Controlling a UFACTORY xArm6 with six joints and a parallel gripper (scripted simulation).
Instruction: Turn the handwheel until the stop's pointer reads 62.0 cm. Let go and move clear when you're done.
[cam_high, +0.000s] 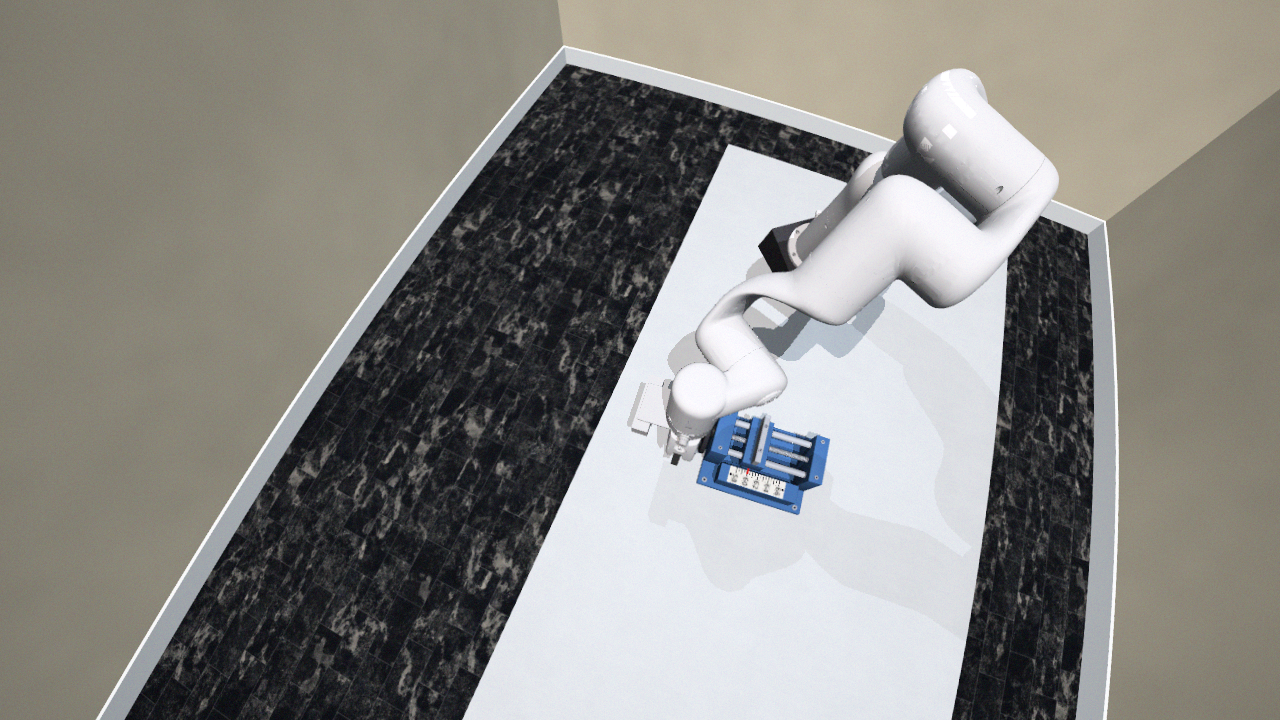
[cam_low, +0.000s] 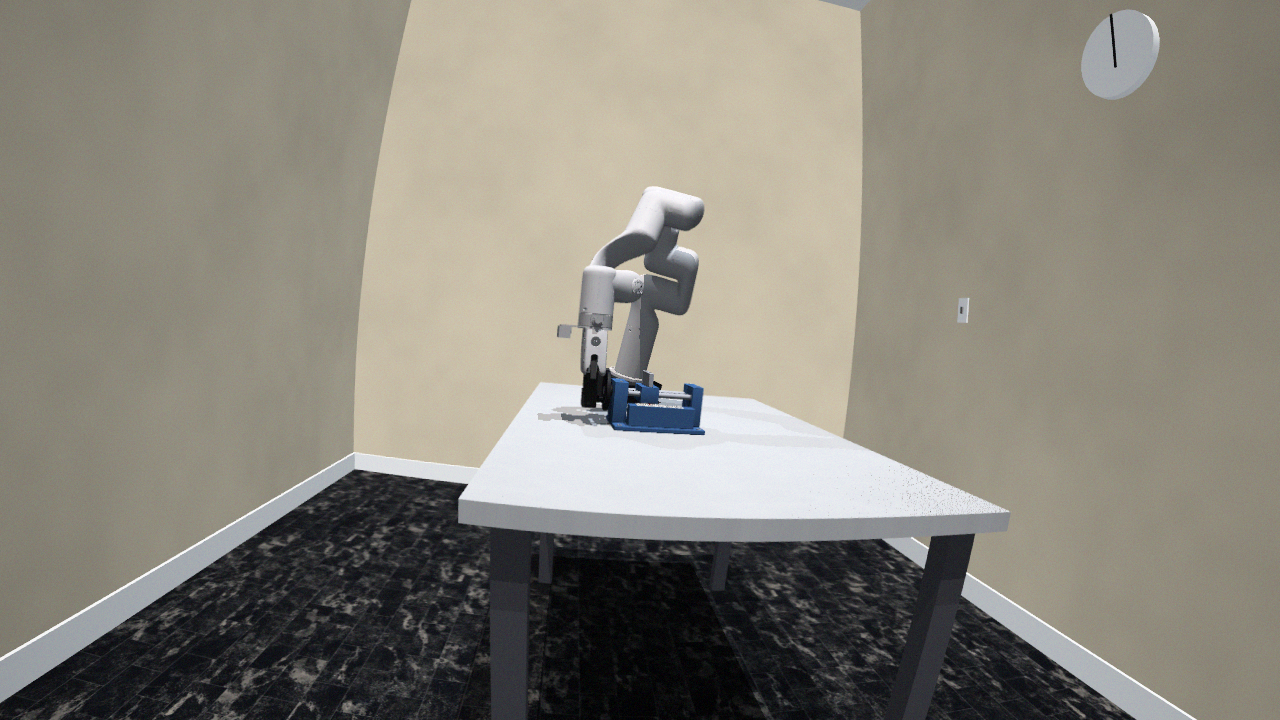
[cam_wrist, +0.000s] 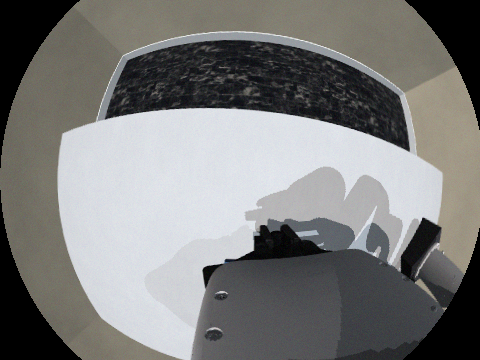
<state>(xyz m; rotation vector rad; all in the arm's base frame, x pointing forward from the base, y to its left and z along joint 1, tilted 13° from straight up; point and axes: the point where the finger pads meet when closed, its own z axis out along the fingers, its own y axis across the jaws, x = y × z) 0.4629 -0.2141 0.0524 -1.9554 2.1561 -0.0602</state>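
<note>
My gripper is now 130 mm to the right of the stop and 30 mm below it. Also, from my hand: handwheel 20 mm to the left.
</note>
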